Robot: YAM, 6 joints.
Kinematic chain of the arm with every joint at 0, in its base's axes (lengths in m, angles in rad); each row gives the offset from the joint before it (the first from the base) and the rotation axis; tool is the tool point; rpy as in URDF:
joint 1: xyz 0 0 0.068 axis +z
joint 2: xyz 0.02 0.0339 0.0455 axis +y
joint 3: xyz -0.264 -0.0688 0 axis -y
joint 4: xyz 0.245 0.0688 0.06 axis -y
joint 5: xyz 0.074 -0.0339 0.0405 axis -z
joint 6: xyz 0.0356 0 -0.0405 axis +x
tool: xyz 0 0 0 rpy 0 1.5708 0
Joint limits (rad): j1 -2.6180..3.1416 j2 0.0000..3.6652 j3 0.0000..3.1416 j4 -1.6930..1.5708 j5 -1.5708..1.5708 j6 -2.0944..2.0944
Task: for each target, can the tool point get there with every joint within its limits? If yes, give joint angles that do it. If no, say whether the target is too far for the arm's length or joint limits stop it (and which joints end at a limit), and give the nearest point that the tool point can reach.
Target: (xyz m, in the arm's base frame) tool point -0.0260 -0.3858 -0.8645
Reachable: no: too far | nearest point -0.0206 -0.3062 -0.3756 | short by 0.495 m
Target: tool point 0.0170 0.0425 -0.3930
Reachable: no: joint limits stop it (at a limit: joint 2) | nearest point 0.0283 0.0708 -0.3367 | short by 0.064 m
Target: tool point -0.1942 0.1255 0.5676
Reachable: yes | joints -0.4420 0.5067 2.0862 -0.5012 -1.0243 0.4998
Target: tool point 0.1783 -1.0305 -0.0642
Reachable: no: too far | nearest point 0.1085 -0.6273 0.0067 | short by 0.415 m
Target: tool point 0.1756 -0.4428 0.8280
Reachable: no: too far | nearest point 0.1316 -0.3317 0.6409 | short by 0.222 m
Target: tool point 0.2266 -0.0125 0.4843
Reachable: yes | joints 0.0283 1.1243 1.4266 -0.2788 0.5614 0.7634
